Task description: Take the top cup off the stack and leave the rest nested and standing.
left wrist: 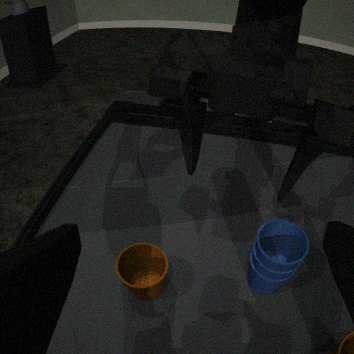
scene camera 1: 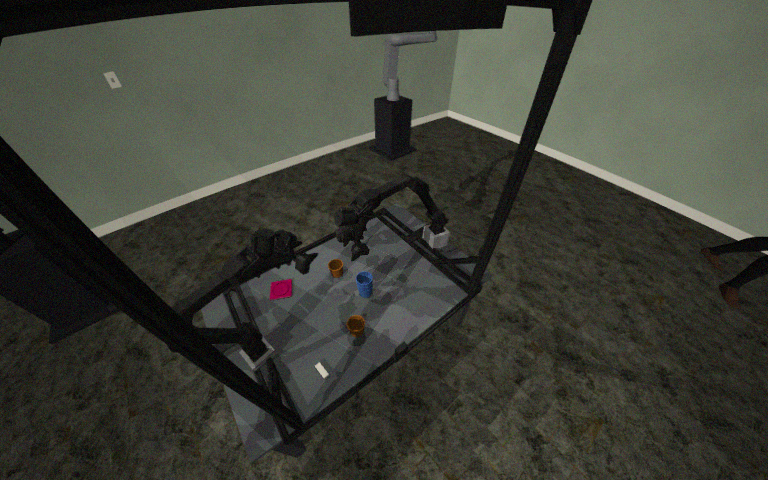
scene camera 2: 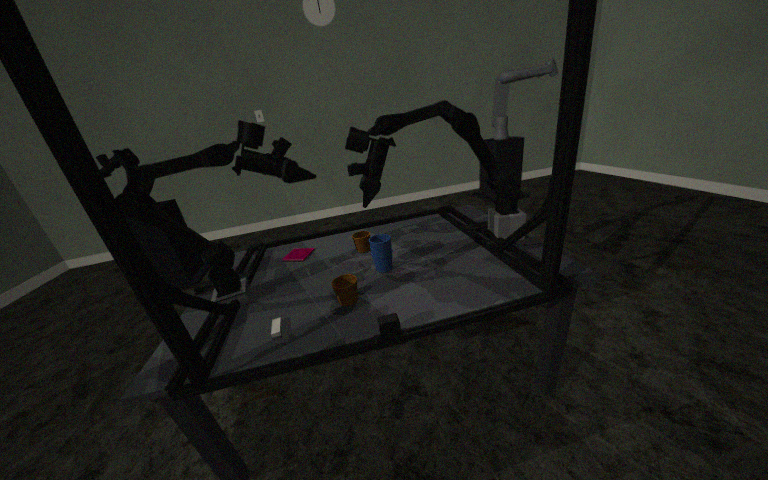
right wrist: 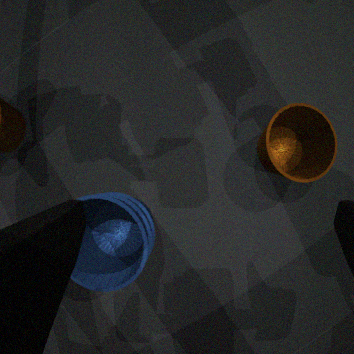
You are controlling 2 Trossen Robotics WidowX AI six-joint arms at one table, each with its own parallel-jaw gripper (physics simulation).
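Pixels of known places: left gripper, fingertip midpoint: [left wrist: 205, 237] [scene camera 1: 309, 248] [scene camera 2: 313, 175]; right gripper, fingertip midpoint: [left wrist: 233, 186] [scene camera 1: 348, 253] [scene camera 2: 365, 203] [right wrist: 215, 214]; left arm's base at its link origin: [scene camera 1: 256, 350] [scene camera 2: 229, 289]; right arm's base at its link origin: [scene camera 1: 436, 229] [scene camera 2: 506, 211].
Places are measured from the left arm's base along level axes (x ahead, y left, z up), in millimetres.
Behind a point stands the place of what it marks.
A stack of nested blue cups [scene camera 1: 364, 285] @(z 61, x 466, y -144 mm) [scene camera 2: 381, 254] [left wrist: 277, 260] @(z 7, x 496, y -131 mm) [right wrist: 115, 240] @(z 8, x 499, y -126 mm) stands upright on the table, with several rims showing close together. My right gripper [scene camera 1: 357, 253] @(z 174, x 488, y -41 mm) [scene camera 2: 367, 203] @(z 174, x 488, y -41 mm) [left wrist: 233, 186] @(z 174, x 488, y -41 mm) [right wrist: 215, 214] @(z 174, x 488, y -41 mm) is open and empty, pointing down above the table near the stack. In the right wrist view the stack lies low on the left, partly hidden by one finger. My left gripper [scene camera 1: 309, 262] @(z 294, x 346, y 1 mm) [scene camera 2: 314, 176] @(z 294, x 346, y 1 mm) [left wrist: 205, 237] @(z 294, x 346, y 1 mm) is open and empty, raised at the left and pointing toward the middle.
An orange cup [scene camera 1: 336, 268] @(z -32, x 498, y 84 mm) [scene camera 2: 361, 241] @(z 9, x 472, y 34 mm) [left wrist: 142, 270] @(z -39, x 508, y 73 mm) [right wrist: 302, 145] @(z -37, x 491, y 90 mm) stands behind the stack. Another orange cup [scene camera 1: 356, 325] @(z -37, x 341, y -205 mm) [scene camera 2: 345, 289] @(z 18, x 319, y -256 mm) [right wrist: 10, 127] @(z -2, x 345, y -195 mm) stands in front. A pink square [scene camera 1: 281, 289] @(z -35, x 243, y 194 mm) [scene camera 2: 298, 254] @(z -34, x 241, y 190 mm) lies at the back left, a small white block [scene camera 1: 321, 370] @(z -30, x 121, y -234 mm) [scene camera 2: 275, 327] @(z -30, x 120, y -240 mm) at the front left.
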